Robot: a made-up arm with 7 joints. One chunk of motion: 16 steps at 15 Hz.
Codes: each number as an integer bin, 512 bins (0 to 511) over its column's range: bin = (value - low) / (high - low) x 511, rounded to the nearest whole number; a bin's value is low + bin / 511 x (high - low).
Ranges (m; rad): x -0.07..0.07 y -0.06..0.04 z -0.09..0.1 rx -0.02..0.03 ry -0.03..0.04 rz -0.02..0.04
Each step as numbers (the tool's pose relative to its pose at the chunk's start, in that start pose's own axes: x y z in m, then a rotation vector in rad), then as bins.
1 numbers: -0.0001 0.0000 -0.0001 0.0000 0.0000 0.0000
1 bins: 255 307 242 204 219 170
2 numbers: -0.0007 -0.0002 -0.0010 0.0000 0.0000 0.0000
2 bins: 253 306 239 204 219 170
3 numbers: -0.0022 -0.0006 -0.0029 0.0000 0.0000 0.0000
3 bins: 247 304 234 204 219 170
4 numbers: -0.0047 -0.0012 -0.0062 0.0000 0.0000 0.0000
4 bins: 238 300 225 204 219 170
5 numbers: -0.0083 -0.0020 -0.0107 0.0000 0.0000 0.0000
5 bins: 225 296 213 204 219 170
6 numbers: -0.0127 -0.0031 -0.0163 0.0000 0.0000 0.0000
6 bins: 209 291 198 204 219 170
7 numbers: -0.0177 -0.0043 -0.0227 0.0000 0.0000 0.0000
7 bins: 191 285 181 204 219 170
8 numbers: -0.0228 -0.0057 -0.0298 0.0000 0.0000 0.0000
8 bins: 172 277 162 204 219 170
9 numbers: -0.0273 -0.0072 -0.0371 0.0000 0.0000 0.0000
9 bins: 156 270 142 204 219 170
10 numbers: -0.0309 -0.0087 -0.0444 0.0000 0.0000 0.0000
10 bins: 143 262 123 204 219 170
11 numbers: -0.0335 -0.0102 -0.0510 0.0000 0.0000 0.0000
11 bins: 133 254 105 204 219 170
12 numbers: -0.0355 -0.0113 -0.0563 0.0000 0.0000 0.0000
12 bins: 126 249 91 204 219 170
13 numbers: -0.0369 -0.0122 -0.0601 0.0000 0.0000 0.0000
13 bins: 121 244 80 204 219 170
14 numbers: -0.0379 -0.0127 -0.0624 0.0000 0.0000 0.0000
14 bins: 117 242 74 204 219 170
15 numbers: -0.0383 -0.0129 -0.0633 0.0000 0.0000 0.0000
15 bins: 116 241 72 204 219 170
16 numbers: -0.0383 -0.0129 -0.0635 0.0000 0.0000 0.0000
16 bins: 116 241 71 204 219 170
